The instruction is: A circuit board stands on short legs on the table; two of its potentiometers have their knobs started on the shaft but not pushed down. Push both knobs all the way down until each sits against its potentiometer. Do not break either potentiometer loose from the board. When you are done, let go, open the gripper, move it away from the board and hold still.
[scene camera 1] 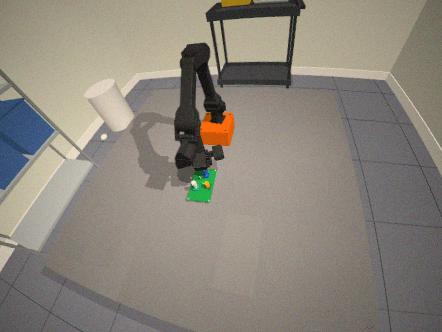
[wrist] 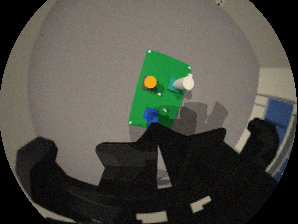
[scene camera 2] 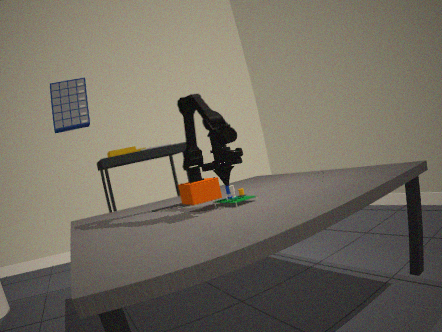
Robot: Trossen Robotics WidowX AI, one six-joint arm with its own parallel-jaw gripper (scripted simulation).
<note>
I see my gripper (scene camera 2: pixel 227 185).
My gripper shows as well in the wrist view (wrist: pixel 153 125).
</note>
